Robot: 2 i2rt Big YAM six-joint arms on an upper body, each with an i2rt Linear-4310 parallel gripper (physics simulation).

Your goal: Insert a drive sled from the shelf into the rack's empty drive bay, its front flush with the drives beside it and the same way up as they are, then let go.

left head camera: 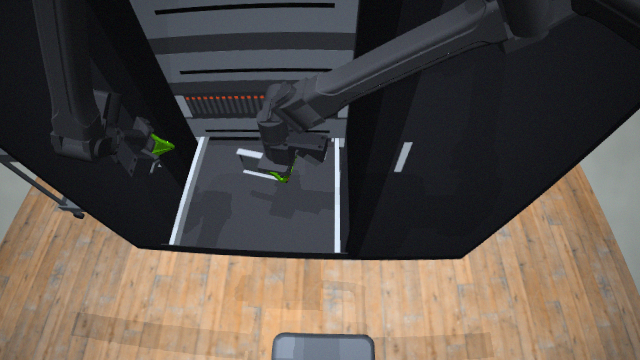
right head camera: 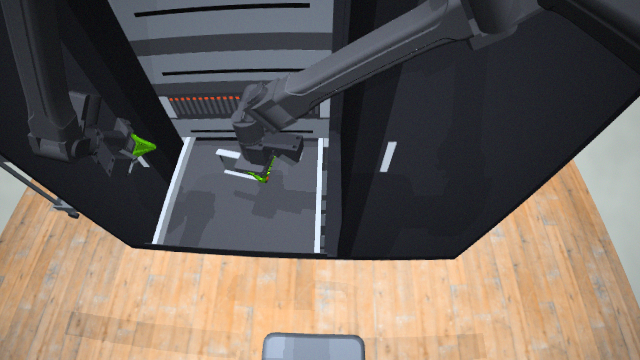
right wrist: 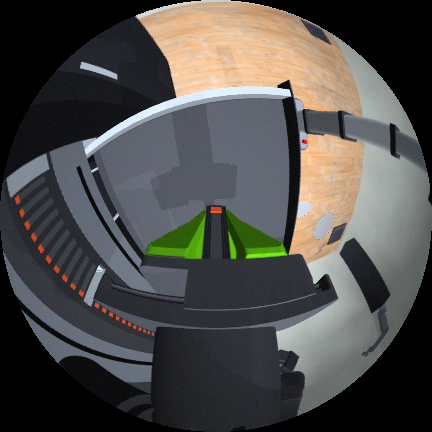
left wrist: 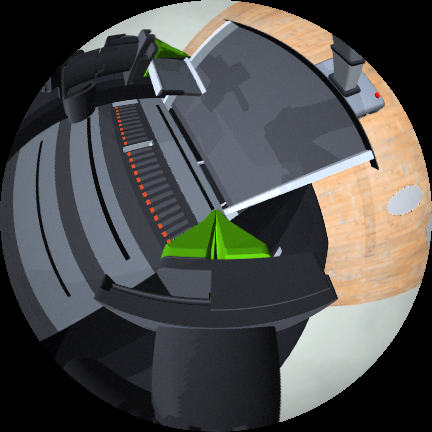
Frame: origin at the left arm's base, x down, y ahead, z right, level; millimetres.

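Where they show: left gripper, fingertip midpoint: (left head camera: 173,146) (right head camera: 155,146) (left wrist: 215,215); right gripper, fingertip midpoint: (left head camera: 284,179) (right head camera: 263,179) (right wrist: 215,215) (left wrist: 184,58).
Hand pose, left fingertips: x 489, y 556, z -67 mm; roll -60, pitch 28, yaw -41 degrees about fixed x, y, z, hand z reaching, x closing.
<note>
Each offset is from my left fingertips to the top centre of the thing. "pt": to the spot under its first point. Level surfaces: height alone.
My right gripper (left head camera: 284,179) (right head camera: 264,179) (right wrist: 215,215) is shut on a drive sled {dx -4, dy -28, dz +225 mm} (left head camera: 250,164) (right head camera: 230,163) (left wrist: 177,77) (right wrist: 216,240), a dark plate with pale edges. It is held over the shelf in front of the rack. Its orange end shows between the fingertips in the right wrist view. My left gripper (left head camera: 171,145) (right head camera: 153,146) (left wrist: 215,215) is shut and empty, at the left of both head views. The drives {pt dx +30, dy +168, dz +90 mm} (left head camera: 225,106) (right head camera: 205,106) (left wrist: 160,187) (right wrist: 47,225) stand upright in a row with orange marks along one end. The empty bay cannot be made out; the right arm hides part of the row in the head views.
The grey shelf {dx +201 mm} (left head camera: 265,230) (right head camera: 250,230) (left wrist: 285,65) (right wrist: 260,145) has pale side rails and a dark front lip. Dark cabinet panels {pt dx +605, dy +149, dz +846 mm} (left head camera: 430,210) (right head camera: 425,210) flank it. Grey slotted panels {pt dx -119, dy +169, dz +189 mm} (left head camera: 250,60) (right head camera: 230,60) lie above the drive row. Wood floor {dx +1340 mm} (left head camera: 200,300) (right head camera: 200,300) lies in front.
</note>
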